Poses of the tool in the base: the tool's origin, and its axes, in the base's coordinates. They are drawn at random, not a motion.
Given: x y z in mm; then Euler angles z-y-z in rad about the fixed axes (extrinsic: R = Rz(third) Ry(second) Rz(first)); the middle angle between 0 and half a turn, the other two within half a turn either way.
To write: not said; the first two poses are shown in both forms.
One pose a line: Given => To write
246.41 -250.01 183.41 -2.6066 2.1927 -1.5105 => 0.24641 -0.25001 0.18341 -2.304 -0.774 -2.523
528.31 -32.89 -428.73 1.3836 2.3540 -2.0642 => 0.52831 -0.03289 -0.42873 -0.361 0.132 2.363
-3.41 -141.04 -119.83 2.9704 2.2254 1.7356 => -0.00341 -0.14104 -0.11983 2.012 -0.897 2.923
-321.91 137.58 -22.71 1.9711 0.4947 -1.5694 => -0.32191 0.13758 -0.02271 0.358 -0.186 0.461
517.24 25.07 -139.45 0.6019 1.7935 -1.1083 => 0.51724 0.02507 -0.13945 0.774 0.934 1.951
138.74 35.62 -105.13 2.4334 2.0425 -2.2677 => 0.13874 0.03562 -0.10513 -1.185 -0.743 2.236
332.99 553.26 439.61 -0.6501 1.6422 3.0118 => 0.33299 0.55326 0.43961 1.347 0.917 -1.688
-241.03 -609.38 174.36 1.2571 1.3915 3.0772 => -0.24103 -0.60938 0.17436 -1.693 0.309 1.383
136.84 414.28 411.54 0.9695 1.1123 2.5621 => 0.13684 0.41428 0.41154 -2.445 0.532 1.031
